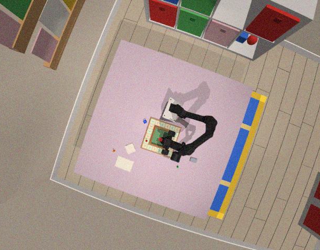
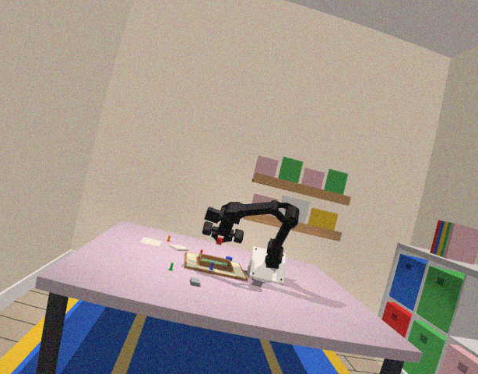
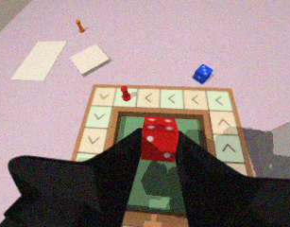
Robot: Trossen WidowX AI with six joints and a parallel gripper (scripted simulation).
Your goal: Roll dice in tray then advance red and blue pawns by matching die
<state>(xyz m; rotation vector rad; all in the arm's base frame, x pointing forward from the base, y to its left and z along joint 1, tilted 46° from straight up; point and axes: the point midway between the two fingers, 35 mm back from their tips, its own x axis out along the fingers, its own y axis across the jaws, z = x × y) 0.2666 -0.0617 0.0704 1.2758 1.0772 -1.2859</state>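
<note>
Now: the red pawn 11 cm to the right of my gripper tip, 10 cm below it and 6 cm ahead of it. Also, from my gripper tip: grey block (34 cm to the left, 12 cm below, 10 cm ahead); green pawn (22 cm to the left, 20 cm ahead, 11 cm below); blue pawn (11 cm to the left, 10 cm below, 2 cm ahead).
</note>
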